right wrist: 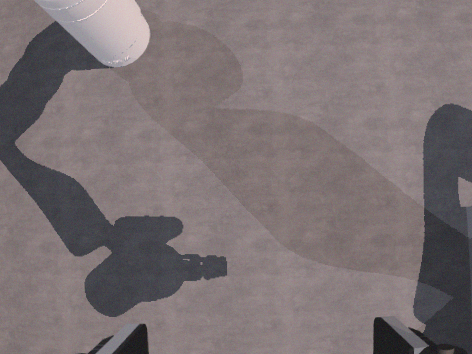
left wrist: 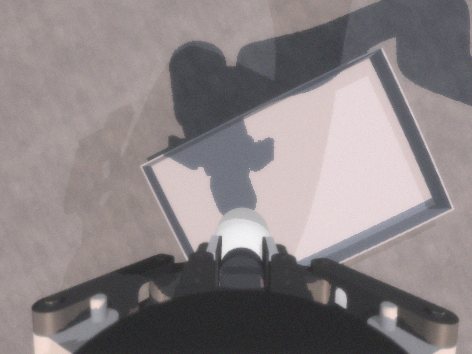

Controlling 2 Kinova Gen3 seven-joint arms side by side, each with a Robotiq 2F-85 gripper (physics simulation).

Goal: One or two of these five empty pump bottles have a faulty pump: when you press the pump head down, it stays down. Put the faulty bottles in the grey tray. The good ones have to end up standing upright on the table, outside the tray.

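Frame: origin at the left arm's base, x ahead, y left, z up, level; metres.
Seen in the pictures: left gripper, fingertip midpoint: (left wrist: 241, 250); right gripper, fingertip midpoint: (right wrist: 260, 347); right arm's base, link origin: (right wrist: 120, 38).
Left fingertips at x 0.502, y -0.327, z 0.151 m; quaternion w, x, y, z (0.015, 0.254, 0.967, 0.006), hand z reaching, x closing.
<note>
A point is followed by its place in that frame.
My left gripper (left wrist: 241, 250) @(x 0.502, y -0.327, z 0.151 m) is shut on a white pump bottle (left wrist: 242, 229) @(x 0.495, y -0.338, z 0.145 m) with a dark top. The bottle's rounded white body sticks out beyond the fingers, and its dark top sits between them. It hangs over the near-left part of the grey tray (left wrist: 411, 132) @(x 0.288, y -0.317, z 0.016 m), which lies at an angle on the table. The visible part of the tray holds no bottle. The near-left corner of the tray is hidden behind the gripper. My right gripper (right wrist: 261, 336) @(x 0.335, y -0.674, z 0.380 m) is open, with its two fingertips far apart at the bottom of the right wrist view. The other bottles do not show in either view.
A white rounded robot arm part (right wrist: 107, 32) @(x 0.038, y -0.853, z 0.095 m) reaches in at the top left of the right wrist view. Dark arm shadows fall across the table (left wrist: 75, 60) @(x 0.603, y -0.598, z 0.000 m) (right wrist: 320, 60) @(x 0.068, y -0.590, z 0.000 m) in both views, and over part of the tray.
</note>
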